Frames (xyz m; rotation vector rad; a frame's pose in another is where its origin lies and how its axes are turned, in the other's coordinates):
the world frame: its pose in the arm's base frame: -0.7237 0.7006 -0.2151 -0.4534 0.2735 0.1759
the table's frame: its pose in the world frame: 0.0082 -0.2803 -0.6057 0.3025 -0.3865 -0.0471
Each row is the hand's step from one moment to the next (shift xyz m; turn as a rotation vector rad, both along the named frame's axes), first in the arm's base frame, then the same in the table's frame.
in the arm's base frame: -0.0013 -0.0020 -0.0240 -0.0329 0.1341 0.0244
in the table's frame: -0.0035 0.0013 -0.0238 -0.0071 0.1335 0.0423
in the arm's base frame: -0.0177 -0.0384 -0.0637 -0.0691 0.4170 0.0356
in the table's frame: -0.0291 -0.0267 -0.0655 0.0072 0.4148 0.0883
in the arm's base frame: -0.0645 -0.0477 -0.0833 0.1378 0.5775 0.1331
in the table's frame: -0.0782 -0.0257 -0.0812 0.2458 0.5260 0.1818
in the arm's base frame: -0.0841 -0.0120 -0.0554 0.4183 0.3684 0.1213
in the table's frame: -0.0891 0.0089 -0.0477 0.4841 0.2774 0.1190
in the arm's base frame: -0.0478 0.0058 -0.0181 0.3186 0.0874 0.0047
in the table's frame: -0.0474 0.0157 -0.0125 0.3283 0.0332 -0.0175
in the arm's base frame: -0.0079 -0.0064 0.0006 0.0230 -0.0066 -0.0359
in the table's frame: -0.0088 -0.0051 0.0007 0.0186 -0.0057 -0.0385
